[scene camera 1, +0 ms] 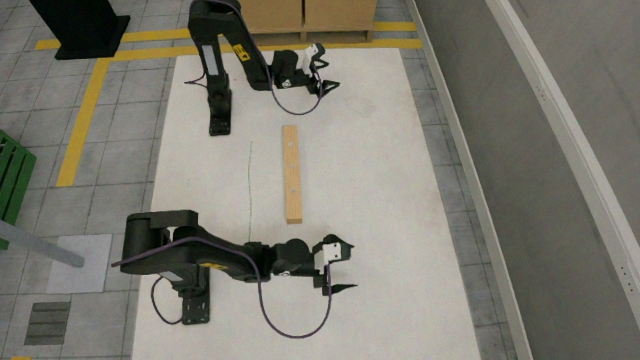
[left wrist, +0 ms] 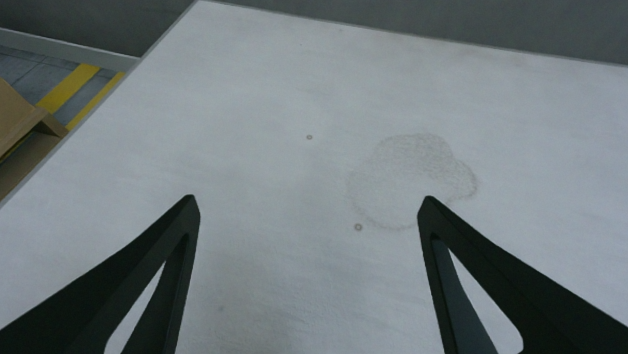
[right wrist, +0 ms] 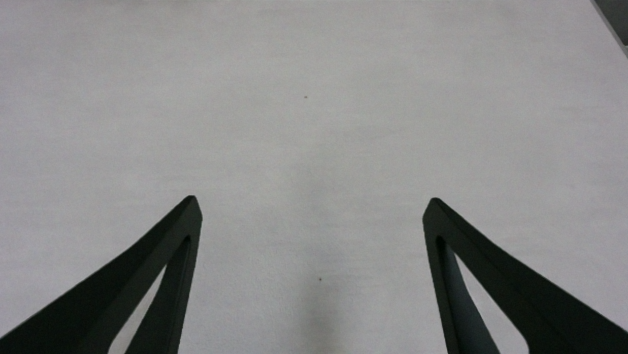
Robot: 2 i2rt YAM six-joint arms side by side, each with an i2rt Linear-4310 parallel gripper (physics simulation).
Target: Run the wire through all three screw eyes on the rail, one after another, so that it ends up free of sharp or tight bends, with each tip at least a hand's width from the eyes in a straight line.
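Where they show: left gripper, fingertip midpoint: [scene camera 1: 334,74] [left wrist: 311,204]; right gripper, fingertip midpoint: [scene camera 1: 355,266] [right wrist: 314,206]; left arm's base, origin of the base link: [scene camera 1: 221,112]; right arm's base, origin of the base link: [scene camera 1: 196,285].
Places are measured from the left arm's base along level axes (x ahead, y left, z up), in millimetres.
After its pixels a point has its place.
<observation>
A thin green wire [scene camera 1: 249,190] @(y -306, x 100, z 1 mm) lies nearly straight on the table, left of the wooden rail in scene camera 1 and apart from it; its lower end meets the right arm's outline, so that tip may be hidden. The rail [scene camera 1: 293,207] @(y -398, x 230, z 44 mm) bears three small screw eyes: the upper eye [scene camera 1: 290,144] @(y -182, x 235, z 42 mm), the middle eye [scene camera 1: 292,166] @(y -271, x 236, z 57 mm) and the lower eye [scene camera 1: 293,190] @(y -350, x 234, z 57 mm). My left gripper [scene camera 1: 334,74] @(y 51, x 398, z 102 mm) [left wrist: 311,204] @(y 51, x 398, z 102 mm) is open and empty, above and right of the rail's upper end. My right gripper [scene camera 1: 355,266] @(y -591, x 374, z 97 mm) [right wrist: 314,206] @(y -591, x 374, z 97 mm) is open and empty, below and right of its lower end.
The pale table top [scene camera 1: 380,200] @(y -379, x 496, z 0 mm) carries both arm bases. The left arm [scene camera 1: 215,65] @(y -25, x 36, z 240 mm) stands at the upper left and the right arm [scene camera 1: 165,242] @(y -575, x -2, z 347 mm) at the lower left, reaching across below the rail. Cardboard boxes [scene camera 1: 340,15] stand beyond the table's upper edge.
</observation>
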